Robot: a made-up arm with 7 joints. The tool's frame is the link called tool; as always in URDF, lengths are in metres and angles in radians. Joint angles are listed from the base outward.
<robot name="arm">
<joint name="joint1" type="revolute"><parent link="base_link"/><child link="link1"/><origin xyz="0 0 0" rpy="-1.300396 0.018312 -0.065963"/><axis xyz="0 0 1"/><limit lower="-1.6" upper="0.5"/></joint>
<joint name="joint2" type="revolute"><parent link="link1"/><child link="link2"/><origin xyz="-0.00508 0.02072 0.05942" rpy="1.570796 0 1.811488"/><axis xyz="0 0 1"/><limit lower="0" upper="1.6"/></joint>
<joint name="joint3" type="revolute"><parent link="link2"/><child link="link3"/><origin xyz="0.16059 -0.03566 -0.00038" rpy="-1.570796 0 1.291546"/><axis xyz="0 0 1"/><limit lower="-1.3" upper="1.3"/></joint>
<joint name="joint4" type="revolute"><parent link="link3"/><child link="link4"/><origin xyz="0 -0.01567 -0.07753" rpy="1.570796 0 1.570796"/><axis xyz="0 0 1"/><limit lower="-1.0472" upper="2.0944"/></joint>
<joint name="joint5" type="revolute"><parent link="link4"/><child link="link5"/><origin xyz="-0.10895 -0.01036 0.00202" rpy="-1.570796 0 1.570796"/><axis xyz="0 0 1"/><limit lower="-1.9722" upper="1.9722"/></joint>
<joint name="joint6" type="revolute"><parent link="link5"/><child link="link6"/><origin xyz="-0.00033 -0.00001 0.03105" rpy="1.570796 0 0"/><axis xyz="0 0 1"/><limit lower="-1.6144" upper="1.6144"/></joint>
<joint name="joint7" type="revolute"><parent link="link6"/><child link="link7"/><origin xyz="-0.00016 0.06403 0.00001" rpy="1.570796 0 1.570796"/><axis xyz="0 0 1"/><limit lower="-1.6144" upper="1.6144"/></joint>
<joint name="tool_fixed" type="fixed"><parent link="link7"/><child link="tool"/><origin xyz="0 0 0"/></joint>
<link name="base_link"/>
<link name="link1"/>
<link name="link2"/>
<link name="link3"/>
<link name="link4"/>
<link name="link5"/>
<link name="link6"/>
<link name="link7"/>
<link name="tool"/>
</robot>
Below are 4 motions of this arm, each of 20 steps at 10 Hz.
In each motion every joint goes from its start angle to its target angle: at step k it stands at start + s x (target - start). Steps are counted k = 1, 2, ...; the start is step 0. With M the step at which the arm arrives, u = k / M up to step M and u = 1 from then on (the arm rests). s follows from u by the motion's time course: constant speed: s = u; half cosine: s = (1 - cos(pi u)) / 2; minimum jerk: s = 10 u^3 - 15 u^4 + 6 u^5.
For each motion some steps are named. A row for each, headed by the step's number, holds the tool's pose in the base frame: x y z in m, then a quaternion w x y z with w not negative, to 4 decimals.
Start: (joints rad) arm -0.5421 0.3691 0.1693 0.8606 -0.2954 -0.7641 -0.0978
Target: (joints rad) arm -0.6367 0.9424 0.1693 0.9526 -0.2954 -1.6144 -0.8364
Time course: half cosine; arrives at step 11
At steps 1, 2, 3, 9, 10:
1: 0.2704 0.2084 -0.2661 0.9858 0.0544 -0.1397 0.0752
2: 0.2707 0.2183 -0.2564 0.9815 0.0786 -0.1658 0.0550
3: 0.2704 0.2333 -0.2407 0.9714 0.1190 -0.2043 0.0225
9: 0.2406 0.3168 -0.1060 0.7443 0.5029 -0.3730 -0.2323
10: 0.2363 0.3208 -0.0956 0.7159 0.5342 -0.3744 -0.2490

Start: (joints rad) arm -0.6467 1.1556 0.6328 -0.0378 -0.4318 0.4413 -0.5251
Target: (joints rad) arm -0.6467 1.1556 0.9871 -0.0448 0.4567 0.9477 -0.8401
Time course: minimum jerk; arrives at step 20
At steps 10, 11, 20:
10: 0.1863 0.3617 0.0817 0.9395 0.3009 -0.0322 0.1608
11: 0.1772 0.3675 0.0824 0.9355 0.2951 -0.0099 0.1941
20: 0.1319 0.3868 0.0817 0.9079 0.2312 0.0730 0.3420

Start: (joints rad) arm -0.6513 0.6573 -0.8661 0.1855 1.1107 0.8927 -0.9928
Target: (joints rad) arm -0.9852 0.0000 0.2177 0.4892 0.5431 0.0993 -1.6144
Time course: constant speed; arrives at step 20
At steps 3, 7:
3: 0.3111 0.1094 -0.2153 0.5440 0.6432 0.4579 -0.2840
7: 0.3391 0.0904 -0.1971 0.6107 0.5351 0.4361 -0.3880

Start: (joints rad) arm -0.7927 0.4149 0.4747 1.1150 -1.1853 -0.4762 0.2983
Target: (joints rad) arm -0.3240 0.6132 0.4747 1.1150 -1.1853 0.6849 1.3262
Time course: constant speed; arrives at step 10
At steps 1, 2, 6, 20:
1: 0.2894 0.2640 -0.2740 0.6977 -0.4475 0.0308 0.5586
2: 0.2758 0.2705 -0.2857 0.6730 -0.4382 0.1075 0.5860
6: 0.2104 0.2909 -0.3230 0.5302 -0.3355 0.3996 0.6683
20: 0.1321 0.3036 -0.3397 0.3347 -0.1444 0.6355 0.6807

